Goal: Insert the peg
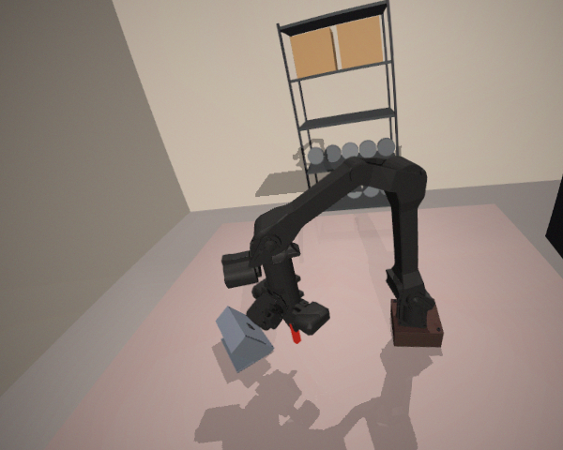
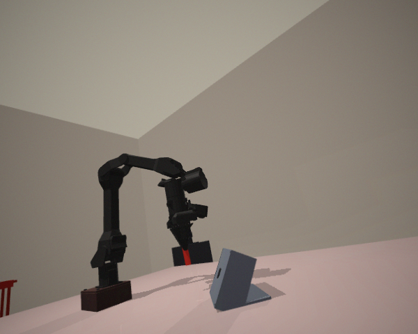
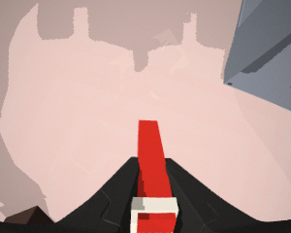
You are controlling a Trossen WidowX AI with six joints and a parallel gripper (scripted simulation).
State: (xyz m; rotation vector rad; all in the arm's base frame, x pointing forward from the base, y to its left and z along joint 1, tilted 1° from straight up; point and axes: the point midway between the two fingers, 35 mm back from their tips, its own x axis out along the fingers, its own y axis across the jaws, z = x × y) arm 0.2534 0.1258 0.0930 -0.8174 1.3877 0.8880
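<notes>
The sloped grey panel is 16 cm ahead of my gripper tip, 7 cm below it and 1 cm to the right of it. Round my gripper tip: red peg: 2 cm above.
</notes>
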